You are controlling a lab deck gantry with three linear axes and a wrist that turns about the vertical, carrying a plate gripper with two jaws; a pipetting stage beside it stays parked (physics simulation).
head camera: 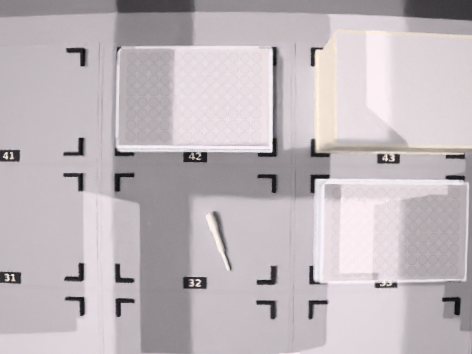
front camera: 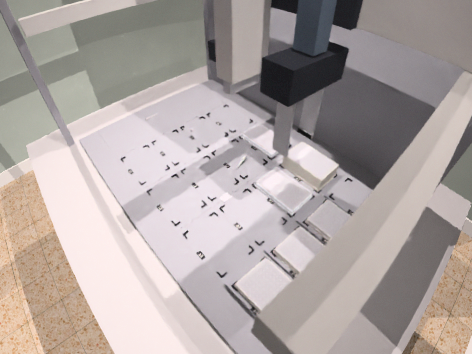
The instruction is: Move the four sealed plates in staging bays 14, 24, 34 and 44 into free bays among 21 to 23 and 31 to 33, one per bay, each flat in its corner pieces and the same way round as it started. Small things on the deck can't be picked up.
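Frame: origin at the robot's base, x up, y left, z back, level; centimetres.
Seen in the pictures: gripper, fingertip midpoint: (front camera: 293, 142); robot's base, link origin: (front camera: 122, 159).
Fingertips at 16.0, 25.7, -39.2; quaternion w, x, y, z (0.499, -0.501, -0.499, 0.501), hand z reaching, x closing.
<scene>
Offsets run from my fingertips to a thing's middle, as dx, dy, dz. "pt": to the spot under its first point.
My gripper (front camera: 294, 144) is open and empty, with its jaws high above the deck toward the back in the front view. A clear-edged sealed plate {-15.2, +0.0, +0.0} (front camera: 284, 190) (head camera: 391, 231) lies in bay 33, seemingly flat, within its corner pieces; its near edge partly covers the label. Three sealed plates stand in the staging column: one in bay 34 {pt -13.1, -0.5, -13.4} (front camera: 327, 218), one in bay 24 {pt -13.1, -11.3, -13.9} (front camera: 299, 250) and one in bay 14 {pt -13.1, -21.7, -13.9} (front camera: 263, 284), partly behind the front rail. Bay 44 shows no plate in the front view. The jaws do not show in the head view.
A tall cream box {-13.9, +10.7, +0.0} (front camera: 311, 164) (head camera: 405, 90) stands in bay 43, behind the bay 33 plate. Another plate {-15.2, +10.7, +16.4} (front camera: 262, 139) (head camera: 195, 99) lies in bay 42. A small pen-like piece {-15.7, -1.0, +14.4} (front camera: 242, 161) (head camera: 218, 241) lies in bay 32. A small white square {pt -15.9, -12.1, +8.2} (front camera: 225, 197) lies on the deck.
</scene>
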